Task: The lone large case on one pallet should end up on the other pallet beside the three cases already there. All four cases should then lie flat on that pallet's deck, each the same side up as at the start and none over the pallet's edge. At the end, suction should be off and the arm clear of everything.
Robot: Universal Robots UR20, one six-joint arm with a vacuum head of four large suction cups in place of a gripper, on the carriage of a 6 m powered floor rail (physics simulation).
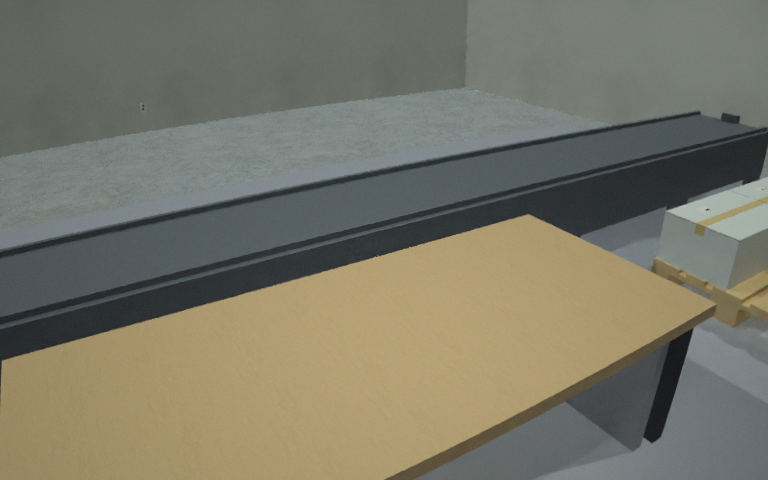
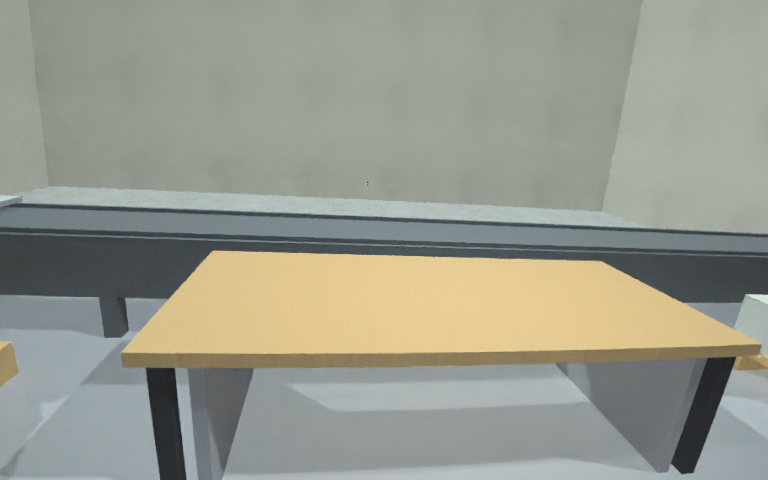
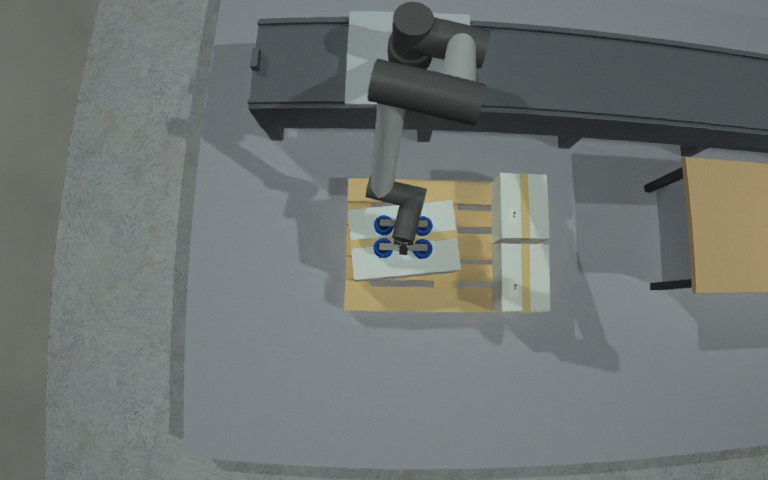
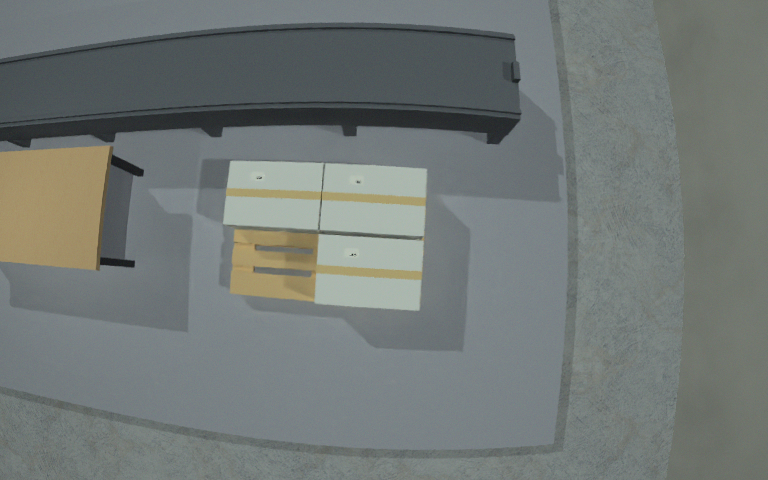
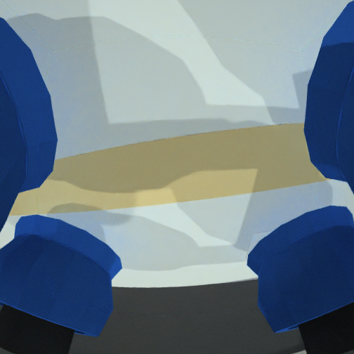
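Where they show: arm's base, link origin: (image 3: pixel 409 56).
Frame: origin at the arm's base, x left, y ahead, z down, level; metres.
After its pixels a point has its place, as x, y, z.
The lone large white case (image 3: pixel 368 266) {-0.204, 1.158, 0.177} (image 5: pixel 175 90), with a tan tape band, lies flat and slightly turned on the left part of the north pallet (image 3: pixel 396 300) {-0.043, 1.336, 0.425}. My suction head (image 3: pixel 403 236) {-0.022, 1.000, 0.157} (image 5: pixel 180 195) is right over its top face, its four blue cups at or very near the surface. Contact and suction cannot be made out. On the south pallet (image 4: pixel 271 291) {4.551, 1.350, 0.426} (image 1: pixel 730 308) {4.276, 1.017, 0.489} lie three white cases: one at upper left (image 4: pixel 271 212) {4.588, 0.894, 0.176}, one at upper right (image 4: pixel 373 217) {5.172, 0.903, 0.177}, one at lower right (image 4: pixel 368 291) {5.162, 1.311, 0.177}. The deck's lower-left quarter is bare.
Two smaller white cases (image 3: pixel 509 203) {0.579, 0.789, 0.190} (image 3: pixel 509 277) {0.574, 1.204, 0.201} stand at the north pallet's right end. A wooden table (image 1: pixel 339 339) {2.456, 0.851, 0.040} (image 2: pixel 424 305) {2.440, 1.017, 0.040} (image 3: pixel 730 226) {1.927, 0.910, 0.040} (image 4: pixel 50 209) {2.992, 0.924, 0.040} stands between the pallets. The floor rail (image 3: pixel 594 79) (image 4: pixel 283 67) (image 2: pixel 396 226) runs behind them.
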